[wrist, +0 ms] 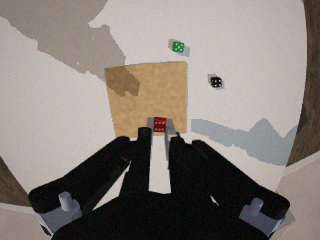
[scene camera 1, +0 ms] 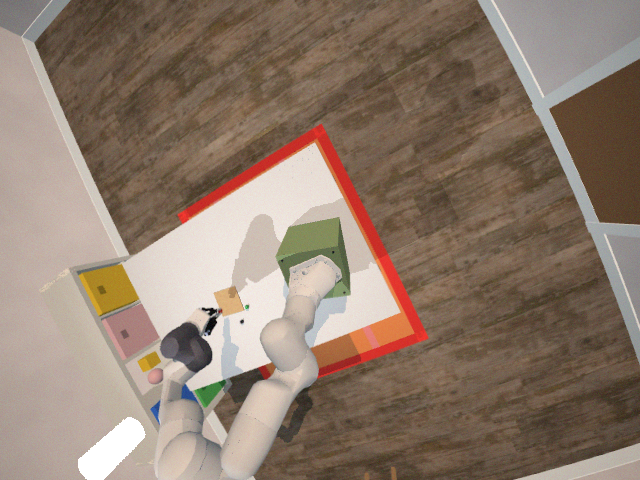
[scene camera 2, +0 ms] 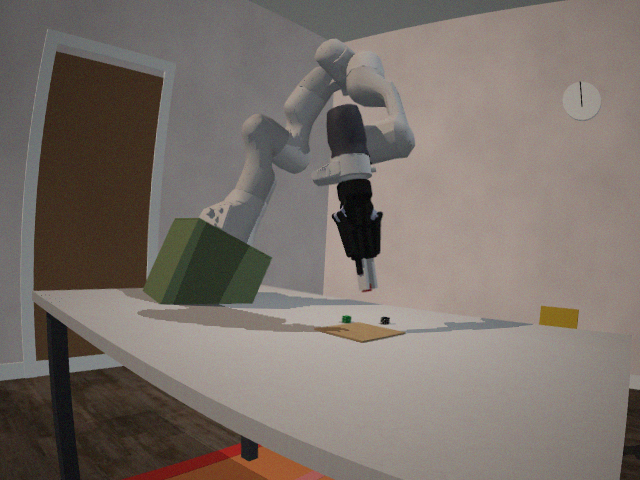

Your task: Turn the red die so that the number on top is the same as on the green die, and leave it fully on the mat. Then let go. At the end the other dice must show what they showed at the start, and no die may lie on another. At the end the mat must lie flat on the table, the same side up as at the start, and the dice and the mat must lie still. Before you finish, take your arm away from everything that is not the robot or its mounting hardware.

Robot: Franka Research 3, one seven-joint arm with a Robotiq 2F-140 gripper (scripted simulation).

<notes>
In view: my gripper [scene camera 2: 368,289] and a tan mat [scene camera 2: 360,332].
The tan mat is seen too in the wrist view [wrist: 136,92]. My gripper shows as well in the wrist view [wrist: 159,127].
</notes>
